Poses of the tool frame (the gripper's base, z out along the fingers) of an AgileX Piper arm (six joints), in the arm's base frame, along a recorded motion.
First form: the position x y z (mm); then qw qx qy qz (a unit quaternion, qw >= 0).
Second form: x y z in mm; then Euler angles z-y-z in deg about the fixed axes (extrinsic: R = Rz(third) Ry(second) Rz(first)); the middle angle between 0 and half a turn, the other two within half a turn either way. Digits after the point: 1 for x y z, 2 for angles.
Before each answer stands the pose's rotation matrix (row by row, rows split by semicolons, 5 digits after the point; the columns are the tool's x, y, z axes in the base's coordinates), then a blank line. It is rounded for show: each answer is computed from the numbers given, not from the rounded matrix.
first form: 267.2 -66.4 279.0 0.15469 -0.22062 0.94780 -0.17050
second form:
-0.85480 -0.36546 0.36846; -0.47096 0.84451 -0.25495; -0.21800 -0.39146 -0.89400

267.2 -66.4 279.0 -60.89 153.38 -34.68
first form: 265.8 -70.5 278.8 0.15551 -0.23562 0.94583 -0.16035
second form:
-0.84060 -0.39584 0.36973; -0.49558 0.83754 -0.23004; -0.21861 -0.37661 -0.90021

265.8 -70.5 278.8 -59.87 154.19 -31.89
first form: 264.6 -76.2 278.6 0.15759 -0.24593 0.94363 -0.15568
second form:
-0.82937 -0.41507 0.37399; -0.51321 0.83056 -0.21630; -0.22084 -0.37132 -0.90186

264.6 -76.2 278.6 -59.26 154.40 -30.04
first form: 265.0 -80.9 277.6 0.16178 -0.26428 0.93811 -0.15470
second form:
-0.80797 -0.44579 0.38530; -0.54590 0.81245 -0.20474; -0.22177 -0.37576 -0.89979

265.0 -80.9 277.6 -59.45 154.13 -27.99
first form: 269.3 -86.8 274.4 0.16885 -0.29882 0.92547 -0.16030
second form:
-0.76439 -0.49897 0.40834; -0.60723 0.77002 -0.19580; -0.21673 -0.39762 -0.89159

269.3 -86.8 274.4 -61.41 153.07 -25.62
